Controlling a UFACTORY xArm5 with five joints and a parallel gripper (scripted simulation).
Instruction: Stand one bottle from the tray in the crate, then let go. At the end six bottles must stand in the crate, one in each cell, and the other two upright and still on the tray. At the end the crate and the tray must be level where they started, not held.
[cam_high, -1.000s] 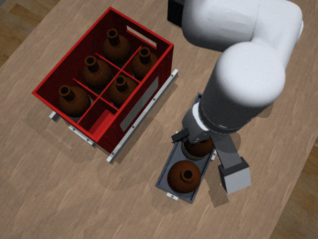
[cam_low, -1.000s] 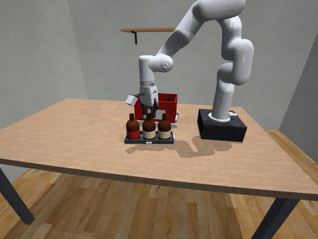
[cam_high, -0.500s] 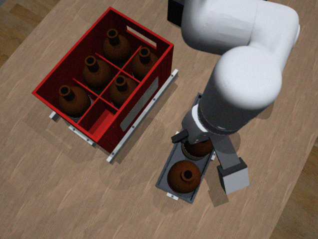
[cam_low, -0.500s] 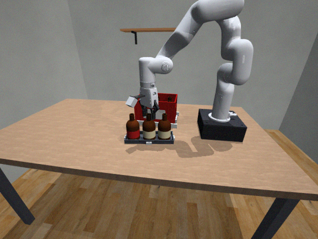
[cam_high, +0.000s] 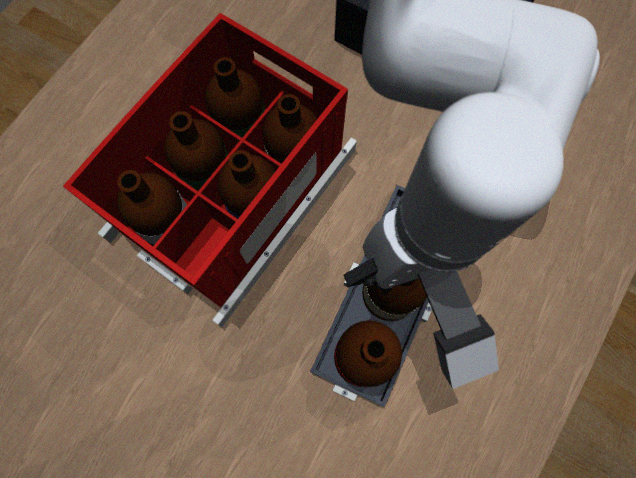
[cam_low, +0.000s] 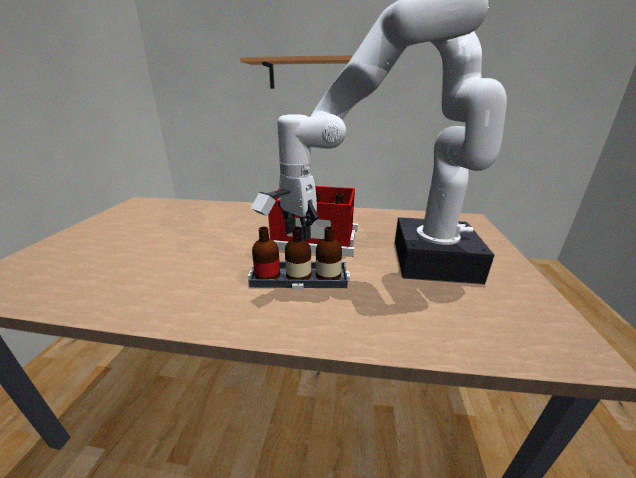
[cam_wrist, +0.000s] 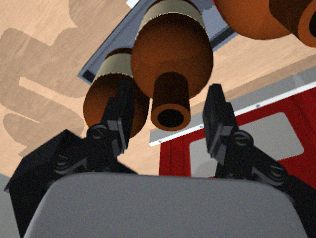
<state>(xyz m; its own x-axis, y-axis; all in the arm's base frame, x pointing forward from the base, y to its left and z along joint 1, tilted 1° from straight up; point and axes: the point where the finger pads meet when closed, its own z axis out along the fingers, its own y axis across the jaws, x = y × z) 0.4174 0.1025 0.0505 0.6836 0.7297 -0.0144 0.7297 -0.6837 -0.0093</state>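
Right now my hand is 14 cm above the grey tray. Round my hand: red crate: 3 cm behind, 26 cm to the right, 7 cm below.
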